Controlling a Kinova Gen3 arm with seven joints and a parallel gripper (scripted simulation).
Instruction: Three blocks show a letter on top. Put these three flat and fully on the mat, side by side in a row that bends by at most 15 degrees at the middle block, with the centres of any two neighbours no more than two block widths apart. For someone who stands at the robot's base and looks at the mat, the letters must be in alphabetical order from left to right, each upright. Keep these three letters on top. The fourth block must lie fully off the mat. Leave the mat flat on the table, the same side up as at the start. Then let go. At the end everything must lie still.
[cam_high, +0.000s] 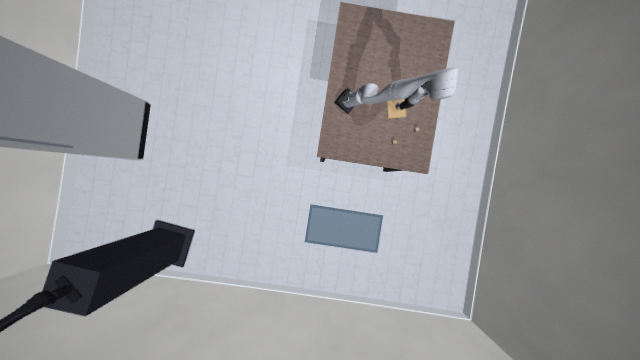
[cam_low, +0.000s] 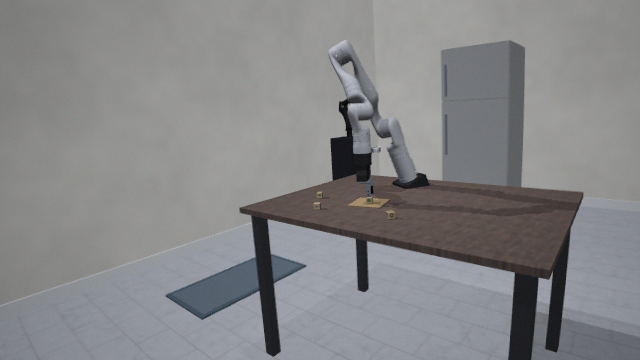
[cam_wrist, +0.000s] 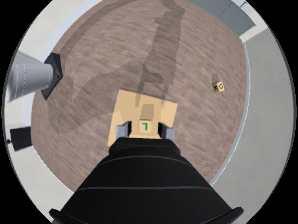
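Now: hand 50 mm above the mat and 10 mm to the left of it. The rest, counted from my hand: tan block (190 mm ahead, 120 mm to the right, 40 mm below).
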